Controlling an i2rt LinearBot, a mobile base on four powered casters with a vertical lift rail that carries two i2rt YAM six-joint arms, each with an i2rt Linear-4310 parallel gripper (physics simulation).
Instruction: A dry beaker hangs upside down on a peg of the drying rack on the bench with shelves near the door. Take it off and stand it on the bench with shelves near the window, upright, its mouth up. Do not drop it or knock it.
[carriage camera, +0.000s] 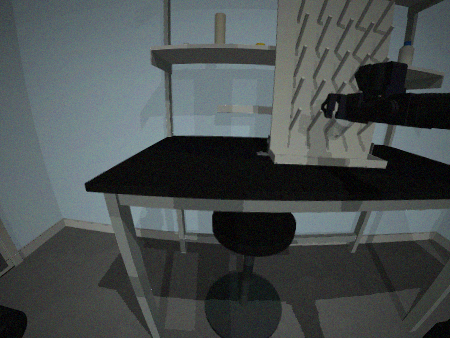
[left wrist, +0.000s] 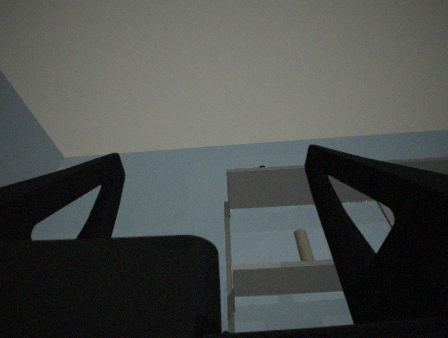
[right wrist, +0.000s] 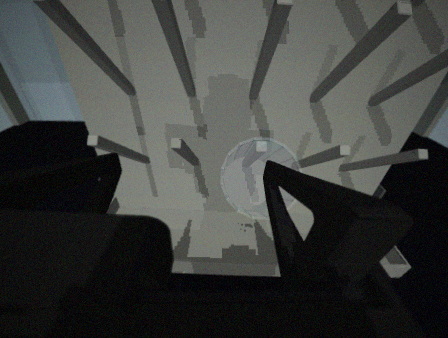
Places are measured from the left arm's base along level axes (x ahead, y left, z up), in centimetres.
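Pixels of known places: left gripper, fingertip midpoint: (left wrist: 214, 159); right gripper, fingertip midpoint: (carriage camera: 335, 108) (right wrist: 193, 165).
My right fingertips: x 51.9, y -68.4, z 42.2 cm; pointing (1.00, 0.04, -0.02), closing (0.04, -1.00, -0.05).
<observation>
For each thing: its top centre in the pictures, then the offset to it from my right fingertips. "pt": a spot on its surface instead. Level surfaces: height alone.
- clear beaker at its top centre: (right wrist: 260, 132) (carriage camera: 339, 109) dx +6.0, dy -5.3, dz -0.2 cm
- pale drying rack at a spot on its surface: (right wrist: 150, 50) pt dx +14.5, dy +6.5, dz +5.5 cm
- black bench at its surface level: dz -20.2 cm
- shelf at its surface level: dz +23.6 cm
- tan cylinder at a spot on its surface: (left wrist: 303, 245) (carriage camera: 218, 28) pt dx +36.7, dy +40.6, dz +35.8 cm
- blue-capped bottle at a spot on its surface: (carriage camera: 406, 55) pt dx +42.3, dy -65.3, dz +34.9 cm
- black stool at its top centre: (carriage camera: 254, 216) dx +7.5, dy +22.2, dz -45.6 cm
The clear beaker (carriage camera: 340, 131) (right wrist: 237, 182) hangs on a low peg of the pale drying rack (carriage camera: 284, 75) (right wrist: 150, 50), which stands on the black bench (carriage camera: 200, 167). In the right wrist view a round glass outline surrounds the peg's end, and the right finger hides part of it. My right gripper (carriage camera: 327, 106) (right wrist: 193, 165) is open and empty in front of the rack's lower pegs. In the carriage view it is a little above and left of the beaker; no contact can be made out. My left gripper (left wrist: 214, 159) is open and empty, facing the wall and ceiling. The window bench cannot be identified.
Rack pegs jut out around the right gripper. Behind the rack, a shelf (carriage camera: 215, 55) (left wrist: 285, 281) holds a tan cylinder (carriage camera: 220, 29) (left wrist: 303, 245). A blue-capped bottle (carriage camera: 406, 55) stands on the shelf at right. A black stool (carriage camera: 254, 232) stands under the bench's front edge.
</observation>
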